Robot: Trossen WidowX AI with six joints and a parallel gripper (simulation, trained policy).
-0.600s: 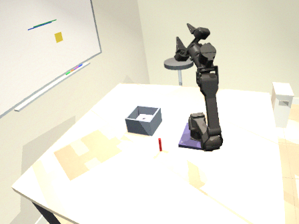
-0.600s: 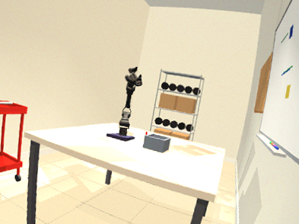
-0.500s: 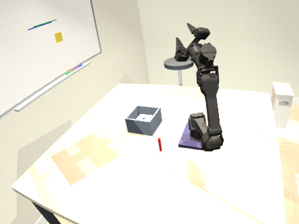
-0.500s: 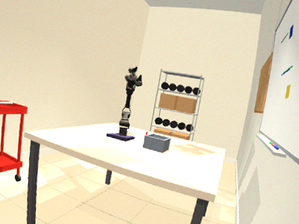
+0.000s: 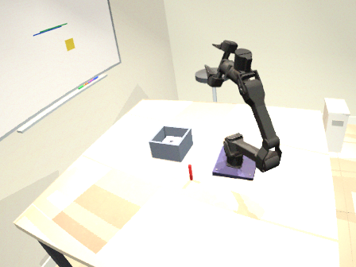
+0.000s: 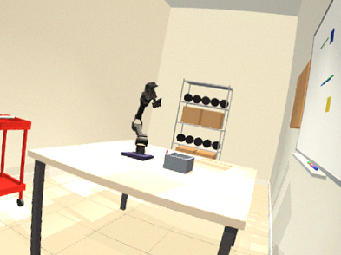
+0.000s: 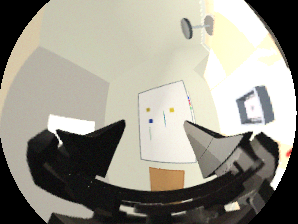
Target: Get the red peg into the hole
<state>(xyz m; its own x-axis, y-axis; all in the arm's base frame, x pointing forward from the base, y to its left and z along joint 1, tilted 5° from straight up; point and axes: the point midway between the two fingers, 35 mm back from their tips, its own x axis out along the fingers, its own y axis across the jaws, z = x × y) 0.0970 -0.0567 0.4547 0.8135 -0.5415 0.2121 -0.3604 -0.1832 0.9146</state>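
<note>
The red peg is 46 cm below my gripper tip, 18 cm to the left of it and 6 cm ahead of it. Also, from my gripper tip: pale plate: 45 cm below, 24 cm ahead, 1 cm to the left; grey box: 47 cm below, 24 cm ahead, 1 cm to the left.
</note>
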